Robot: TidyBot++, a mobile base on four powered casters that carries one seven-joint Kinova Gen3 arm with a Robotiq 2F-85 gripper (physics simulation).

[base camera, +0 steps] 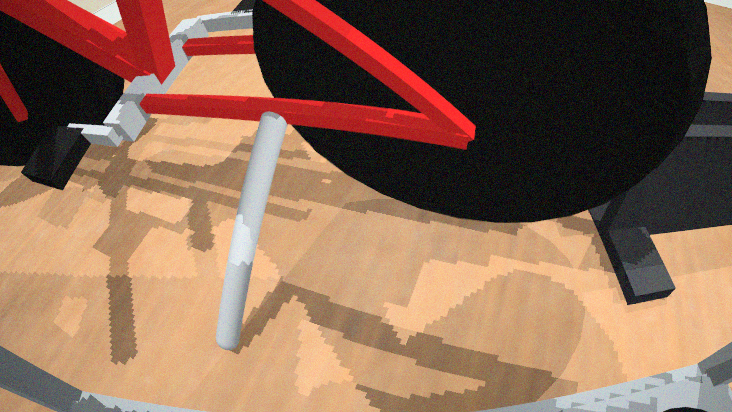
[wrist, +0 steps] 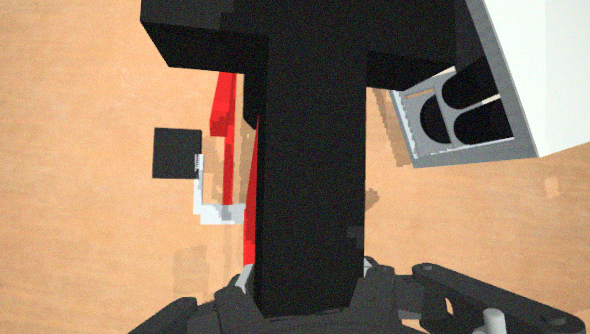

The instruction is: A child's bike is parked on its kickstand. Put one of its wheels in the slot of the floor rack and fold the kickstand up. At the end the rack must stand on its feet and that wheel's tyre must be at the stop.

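Frame: origin at the arm's base, x up, y right, z ahead, level; metres.
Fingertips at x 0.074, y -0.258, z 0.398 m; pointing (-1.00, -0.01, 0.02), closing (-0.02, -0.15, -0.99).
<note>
Offsets run from my fingertips to a thing's top centre. "pt": to the spot under its first point.
The red bike frame point(base camera: 348, 115) point(wrist: 228, 170) stands upright. Its rear wheel @(pt dy +0.344, dx -0.276, dz -0.055 m) point(base camera: 486, 102) fills the upper right of the base view, and part of the front wheel @(pt dy -0.263, dx -0.298, dz +0.178 m) point(base camera: 51, 87) shows at the left. The grey kickstand @(pt dy +0.154, dx -0.360, dz -0.087 m) point(base camera: 251, 225) points down from the lower frame tube, its tip at the floor. The dark floor rack @(pt dy +0.613, dx -0.380, dz -0.052 m) point(base camera: 686, 184) is behind and right of the rear wheel, with one foot @(dy +0.556, dx -0.451, dz -0.097 m) point(base camera: 647, 266) on the floor; the wheel hides the slot and stop. My gripper point(wrist: 303, 273) is shut on the narrow nose of the black saddle @(dy +0.049, dx +0.067, dz -0.014 m) point(wrist: 315, 165), one finger on each side.
A black pedal point(base camera: 56, 158) point(wrist: 177, 152) and silver crank @(dy +0.022, dx -0.245, dz +0.075 m) point(base camera: 125, 117) point(wrist: 220, 214) stick out beside the frame. The white and grey robot base point(wrist: 555, 75) is at the right of the wrist view, close to the bike. Its grey edge point(base camera: 635, 391) crosses the bottom of the base view.
</note>
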